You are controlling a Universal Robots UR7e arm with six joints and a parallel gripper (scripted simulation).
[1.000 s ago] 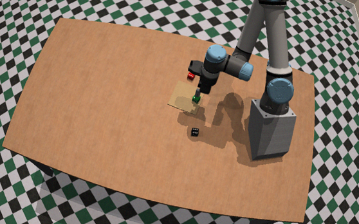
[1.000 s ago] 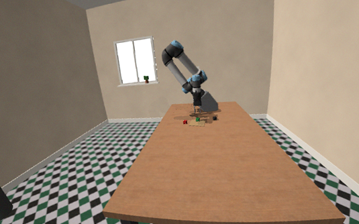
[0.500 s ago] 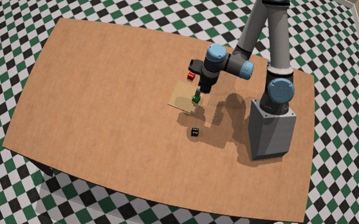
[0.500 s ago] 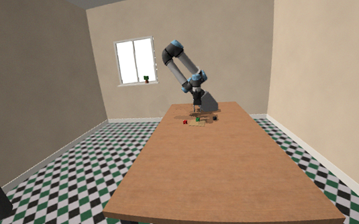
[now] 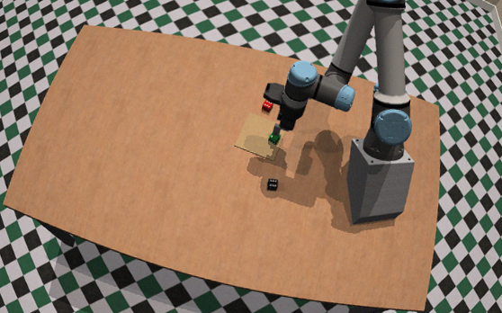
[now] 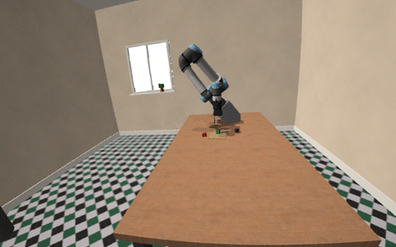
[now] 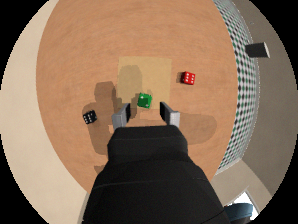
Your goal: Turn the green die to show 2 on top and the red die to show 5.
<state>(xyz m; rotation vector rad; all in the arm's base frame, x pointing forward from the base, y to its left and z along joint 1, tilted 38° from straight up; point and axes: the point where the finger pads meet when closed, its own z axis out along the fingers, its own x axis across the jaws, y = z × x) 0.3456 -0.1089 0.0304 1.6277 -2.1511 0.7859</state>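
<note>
Right now the red die is 130 mm to the right of my hand, 100 mm below it and 20 mm ahead of it. The rest, counted from my hand: green die (90 mm below); then black die (170 mm to the left, 100 mm below, 10 mm ahead); then tan mat (110 mm below, 40 mm ahead, 10 mm to the right).
</note>
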